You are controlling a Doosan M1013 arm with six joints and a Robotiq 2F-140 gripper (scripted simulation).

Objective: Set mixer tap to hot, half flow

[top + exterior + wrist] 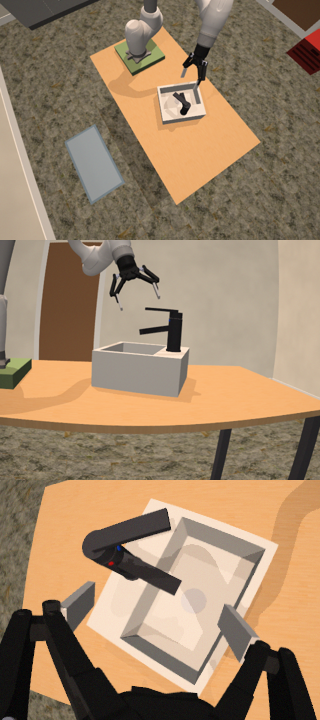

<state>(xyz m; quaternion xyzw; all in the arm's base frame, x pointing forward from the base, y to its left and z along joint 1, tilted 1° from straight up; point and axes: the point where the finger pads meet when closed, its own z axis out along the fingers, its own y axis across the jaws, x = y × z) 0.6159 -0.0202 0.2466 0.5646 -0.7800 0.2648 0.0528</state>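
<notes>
My hand is 50 mm short of the lever, 110 mm to the left of it and 30 mm above it. Round my hand: black mixer tap 80 mm ahead, 100 mm to the right, 70 mm below; then white basin 40 mm to the right, 260 mm below.
</notes>
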